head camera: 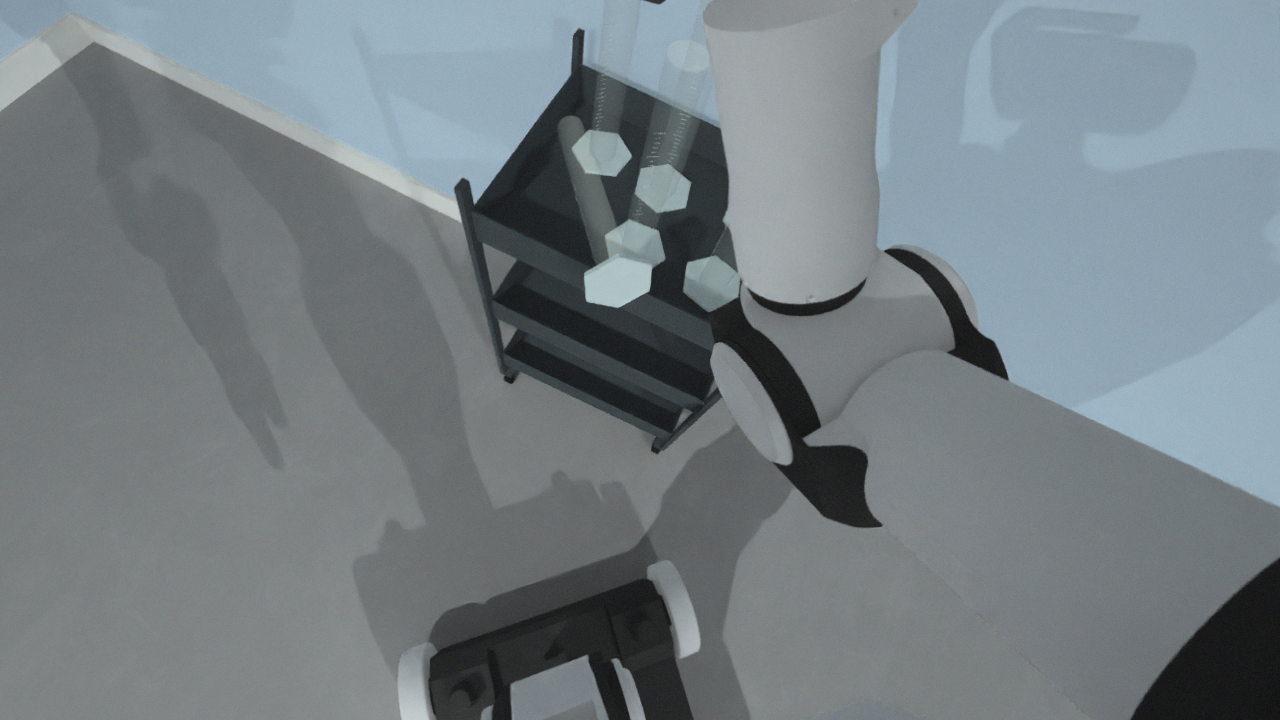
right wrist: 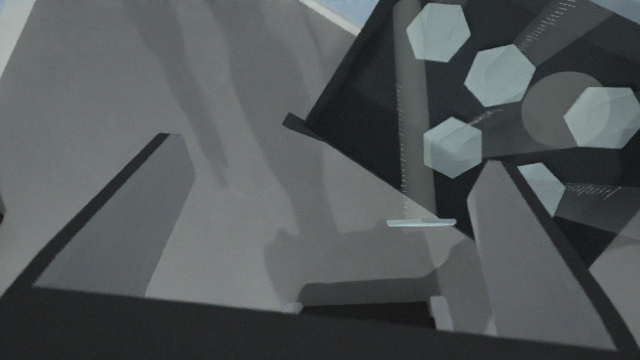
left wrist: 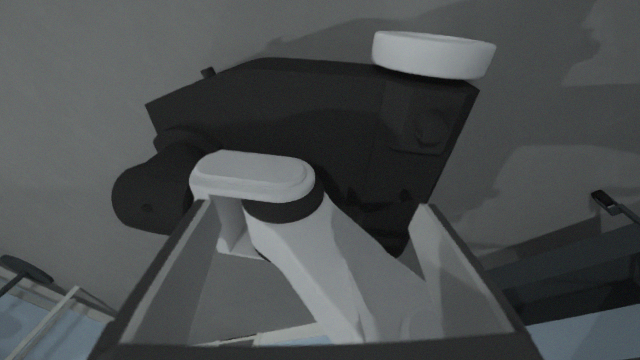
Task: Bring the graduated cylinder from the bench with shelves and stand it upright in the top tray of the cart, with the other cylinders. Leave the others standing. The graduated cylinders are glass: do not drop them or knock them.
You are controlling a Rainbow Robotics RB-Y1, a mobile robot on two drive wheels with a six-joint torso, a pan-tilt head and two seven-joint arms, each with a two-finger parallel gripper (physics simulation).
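Several clear glass cylinders with pale hexagonal bases stand in the top tray of the dark cart. One more cylinder is tilted, with its base over the tray's near rim and its tube slanting across the tray. My right gripper is open and empty; in the right wrist view its right fingertip overlaps the tray and bases. It does not show clearly in the head view, where my right arm hides part of the cart. My left gripper is open and empty. The bench with shelves does not show.
My wheeled base is below the cart in the head view. My right arm crosses the cart's right side. A blue wall is behind the cart. The cart's edge shows at the right of the left wrist view.
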